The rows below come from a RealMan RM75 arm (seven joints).
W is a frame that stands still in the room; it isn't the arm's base.
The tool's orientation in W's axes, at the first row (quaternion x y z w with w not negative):
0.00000, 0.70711, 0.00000, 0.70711
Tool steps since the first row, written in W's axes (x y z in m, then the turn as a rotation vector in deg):
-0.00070, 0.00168, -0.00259, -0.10, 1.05, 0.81
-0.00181, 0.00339, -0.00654, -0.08, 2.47, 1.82
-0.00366, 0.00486, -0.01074, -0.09, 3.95, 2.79
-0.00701, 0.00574, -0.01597, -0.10, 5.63, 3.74
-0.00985, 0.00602, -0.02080, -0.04, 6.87, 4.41
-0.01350, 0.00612, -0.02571, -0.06, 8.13, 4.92
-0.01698, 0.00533, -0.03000, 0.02, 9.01, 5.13
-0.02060, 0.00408, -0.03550, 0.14, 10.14, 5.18
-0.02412, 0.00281, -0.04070, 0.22, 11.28, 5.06
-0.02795, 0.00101, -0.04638, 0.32, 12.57, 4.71
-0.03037, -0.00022, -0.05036, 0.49, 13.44, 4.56
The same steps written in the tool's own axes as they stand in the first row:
0.00259, 0.00168, -0.00070, -0.81, 1.05, -0.10
0.00654, 0.00339, -0.00181, -1.82, 2.47, -0.08
0.01074, 0.00486, -0.00366, -2.79, 3.95, -0.09
0.01597, 0.00574, -0.00701, -3.74, 5.63, -0.10
0.02080, 0.00602, -0.00985, -4.41, 6.87, -0.04
0.02571, 0.00612, -0.01350, -4.92, 8.13, -0.06
0.03000, 0.00533, -0.01698, -5.13, 9.01, 0.02
0.03550, 0.00408, -0.02060, -5.18, 10.14, 0.14
0.04070, 0.00281, -0.02412, -5.06, 11.28, 0.22
0.04638, 0.00101, -0.02795, -4.71, 12.57, 0.32
0.05036, -0.00022, -0.03037, -4.56, 13.44, 0.49

